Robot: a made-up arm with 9 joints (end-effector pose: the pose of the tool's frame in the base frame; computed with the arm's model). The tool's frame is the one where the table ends.
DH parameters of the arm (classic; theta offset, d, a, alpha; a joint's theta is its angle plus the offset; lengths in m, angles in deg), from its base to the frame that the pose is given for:
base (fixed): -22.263 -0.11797 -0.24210 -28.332
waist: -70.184 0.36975 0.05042 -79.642
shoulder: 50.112 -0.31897 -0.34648 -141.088
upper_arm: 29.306 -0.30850 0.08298 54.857
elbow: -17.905 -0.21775 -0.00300 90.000
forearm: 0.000 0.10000 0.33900 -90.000
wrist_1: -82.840 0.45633 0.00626 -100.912
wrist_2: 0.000 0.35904 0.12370 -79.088
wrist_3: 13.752 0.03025 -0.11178 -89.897
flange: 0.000 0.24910 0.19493 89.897
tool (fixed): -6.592 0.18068 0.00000 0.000
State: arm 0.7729 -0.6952 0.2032 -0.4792 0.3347 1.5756 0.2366 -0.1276 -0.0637
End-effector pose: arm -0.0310 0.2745 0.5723 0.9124 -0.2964 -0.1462 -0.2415
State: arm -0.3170 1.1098 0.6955 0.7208 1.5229 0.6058 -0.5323 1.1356 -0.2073
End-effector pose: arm -0.3267 0.2916 0.2944 0.3168 0.7527 -0.4853 -0.3123
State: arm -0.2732 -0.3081 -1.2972 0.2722 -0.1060 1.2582 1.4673 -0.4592 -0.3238
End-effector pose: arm -0.1995 0.3812 0.3267 0.5253 -0.0826 -0.6518 -0.5407
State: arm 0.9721 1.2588 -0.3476 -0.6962 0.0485 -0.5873 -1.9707 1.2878 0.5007
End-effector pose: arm 0.3322 0.5202 0.2604 0.3291 -0.0734 -0.1227 -0.9334
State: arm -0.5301 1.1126 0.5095 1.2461 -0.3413 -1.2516 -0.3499 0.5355 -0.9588
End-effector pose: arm -1.0536 -0.1906 0.4945 0.8390 0.4445 -0.2729 -0.1548
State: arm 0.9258 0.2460 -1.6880 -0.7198 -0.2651 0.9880 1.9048 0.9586 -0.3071
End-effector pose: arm -0.2522 0.8388 0.3137 0.4321 0.3877 -0.7996 -0.1537
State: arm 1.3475 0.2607 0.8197 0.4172 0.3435 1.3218 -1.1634 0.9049 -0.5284
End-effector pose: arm 0.1033 -0.3216 0.7484 0.8686 0.2624 0.2384 -0.3463
